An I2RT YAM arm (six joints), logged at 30 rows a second.
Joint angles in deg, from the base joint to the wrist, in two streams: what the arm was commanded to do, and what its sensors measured. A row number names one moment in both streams.
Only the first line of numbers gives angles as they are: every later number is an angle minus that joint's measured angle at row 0.
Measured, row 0:
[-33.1, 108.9, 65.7, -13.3, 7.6, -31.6]
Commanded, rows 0 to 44:
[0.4, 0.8, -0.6, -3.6, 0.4, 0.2]
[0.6, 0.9, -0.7, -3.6, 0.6, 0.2]
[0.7, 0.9, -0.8, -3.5, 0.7, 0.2]
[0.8, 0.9, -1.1, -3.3, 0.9, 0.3]
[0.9, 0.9, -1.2, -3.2, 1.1, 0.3]
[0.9, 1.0, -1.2, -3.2, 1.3, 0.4]
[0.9, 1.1, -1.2, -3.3, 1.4, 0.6]
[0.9, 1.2, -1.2, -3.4, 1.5, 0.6]
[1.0, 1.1, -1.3, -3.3, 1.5, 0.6]
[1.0, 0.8, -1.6, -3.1, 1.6, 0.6]
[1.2, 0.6, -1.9, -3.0, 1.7, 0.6]
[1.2, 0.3, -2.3, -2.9, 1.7, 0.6]
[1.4, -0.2, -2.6, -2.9, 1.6, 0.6]
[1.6, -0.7, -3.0, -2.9, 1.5, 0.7]
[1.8, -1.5, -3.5, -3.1, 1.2, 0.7]
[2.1, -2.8, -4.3, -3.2, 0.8, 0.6]
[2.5, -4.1, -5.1, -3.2, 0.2, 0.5]
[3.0, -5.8, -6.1, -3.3, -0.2, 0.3]
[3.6, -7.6, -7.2, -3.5, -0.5, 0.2]
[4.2, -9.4, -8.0, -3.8, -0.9, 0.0]
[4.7, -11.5, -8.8, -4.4, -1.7, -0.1]
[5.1, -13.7, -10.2, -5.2, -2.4, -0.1]
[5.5, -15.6, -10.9, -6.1, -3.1, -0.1]
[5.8, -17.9, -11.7, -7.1, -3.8, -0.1]
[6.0, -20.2, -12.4, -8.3, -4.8, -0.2]
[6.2, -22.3, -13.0, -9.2, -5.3, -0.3]
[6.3, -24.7, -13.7, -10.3, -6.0, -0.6]
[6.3, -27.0, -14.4, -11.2, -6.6, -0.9]
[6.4, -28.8, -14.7, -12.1, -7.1, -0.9]
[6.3, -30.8, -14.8, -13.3, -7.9, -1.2]
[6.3, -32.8, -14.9, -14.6, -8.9, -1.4]
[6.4, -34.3, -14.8, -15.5, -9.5, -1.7]
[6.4, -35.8, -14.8, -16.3, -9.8, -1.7]
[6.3, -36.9, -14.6, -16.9, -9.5, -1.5]
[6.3, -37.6, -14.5, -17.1, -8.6, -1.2]
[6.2, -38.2, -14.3, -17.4, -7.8, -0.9]
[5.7, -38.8, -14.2, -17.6, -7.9, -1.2]
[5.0, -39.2, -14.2, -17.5, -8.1, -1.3]
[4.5, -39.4, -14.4, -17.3, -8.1, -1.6]
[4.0, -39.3, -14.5, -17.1, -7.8, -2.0]
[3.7, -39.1, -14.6, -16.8, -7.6, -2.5]
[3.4, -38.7, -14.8, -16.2, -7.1, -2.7]
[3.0, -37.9, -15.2, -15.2, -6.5, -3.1]
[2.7, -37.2, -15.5, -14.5, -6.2, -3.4]
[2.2, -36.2, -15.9, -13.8, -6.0, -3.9]
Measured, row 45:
[3.1, -37.5, -15.2, -15.1, -7.3, -2.7]
